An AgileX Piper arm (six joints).
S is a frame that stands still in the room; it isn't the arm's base.
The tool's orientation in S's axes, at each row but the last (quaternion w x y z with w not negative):
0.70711 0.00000 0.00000 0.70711
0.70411 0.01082 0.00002 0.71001
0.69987 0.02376 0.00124 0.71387
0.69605 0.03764 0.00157 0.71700
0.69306 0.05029 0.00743 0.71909
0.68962 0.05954 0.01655 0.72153
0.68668 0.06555 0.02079 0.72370
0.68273 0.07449 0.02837 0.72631
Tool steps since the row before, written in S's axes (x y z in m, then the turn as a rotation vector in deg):
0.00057 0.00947 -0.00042 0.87 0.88 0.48
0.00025 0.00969 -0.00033 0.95 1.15 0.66
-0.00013 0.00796 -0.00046 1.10 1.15 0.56
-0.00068 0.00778 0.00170 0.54 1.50 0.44
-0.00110 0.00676 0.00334 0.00 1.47 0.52
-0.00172 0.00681 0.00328 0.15 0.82 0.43
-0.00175 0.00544 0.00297 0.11 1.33 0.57
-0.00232 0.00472 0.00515 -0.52 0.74 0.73
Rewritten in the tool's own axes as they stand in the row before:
0.00947 -0.00057 -0.00042 0.88 -0.87 0.48
0.00968 -0.00034 -0.00047 1.15 -0.95 0.66
0.00794 -0.00005 -0.00071 1.15 -1.10 0.56
0.00787 0.00053 0.00127 1.50 -0.56 0.39
0.00699 0.00110 0.00283 1.50 -0.02 0.43
0.00707 0.00173 0.00267 0.84 -0.14 0.40
0.00570 0.00179 0.00240 1.36 -0.12 0.50
0.00519 0.00271 0.00446 0.82 0.57 0.60

